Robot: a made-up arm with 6 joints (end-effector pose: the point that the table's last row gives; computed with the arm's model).
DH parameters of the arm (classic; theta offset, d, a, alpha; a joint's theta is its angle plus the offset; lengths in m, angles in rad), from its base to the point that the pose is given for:
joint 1: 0 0.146 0 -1.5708
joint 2: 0.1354 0 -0.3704 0
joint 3: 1.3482 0 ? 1.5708
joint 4: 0 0.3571 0 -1.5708
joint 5: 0 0 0.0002 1.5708
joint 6: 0 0.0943 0 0
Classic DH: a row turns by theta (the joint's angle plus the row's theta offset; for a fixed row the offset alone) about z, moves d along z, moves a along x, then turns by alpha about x.
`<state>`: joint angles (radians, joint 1 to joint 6).
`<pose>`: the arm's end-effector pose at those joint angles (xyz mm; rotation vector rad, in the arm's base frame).
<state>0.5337 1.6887 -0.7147 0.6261 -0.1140 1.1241</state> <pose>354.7 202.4 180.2 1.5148 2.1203 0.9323</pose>
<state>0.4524 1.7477 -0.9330 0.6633 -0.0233 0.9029</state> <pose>425.6 205.5 222.6 1.3296 2.1201 0.9640</pose>
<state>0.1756 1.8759 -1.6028 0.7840 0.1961 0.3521</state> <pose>591.5 118.3 415.5 0.8368 1.8448 0.9913</pose>
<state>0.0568 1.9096 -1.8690 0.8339 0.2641 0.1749</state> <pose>614.0 53.3 510.7 0.6688 1.6646 0.9336</pose>
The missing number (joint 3, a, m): -0.031
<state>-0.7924 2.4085 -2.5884 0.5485 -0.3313 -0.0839</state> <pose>495.4 -525.0 527.2 0.7191 0.7445 -0.4073</pose>
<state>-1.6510 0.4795 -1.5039 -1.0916 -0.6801 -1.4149</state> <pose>65.5 159.2 771.4 0.7298 0.1529 2.1846</pose>
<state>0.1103 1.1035 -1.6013 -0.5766 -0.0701 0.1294</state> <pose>233.6 29.4 775.6 -0.2897 0.8850 -0.2936</pose>
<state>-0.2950 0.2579 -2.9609 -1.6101 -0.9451 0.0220</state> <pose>-684.9 287.8 403.6 0.0020 -1.7098 -2.0735</pose>
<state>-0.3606 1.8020 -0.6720 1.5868 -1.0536 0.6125</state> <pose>309.7 -204.3 157.8 2.0134 0.2741 -0.2905</pose>
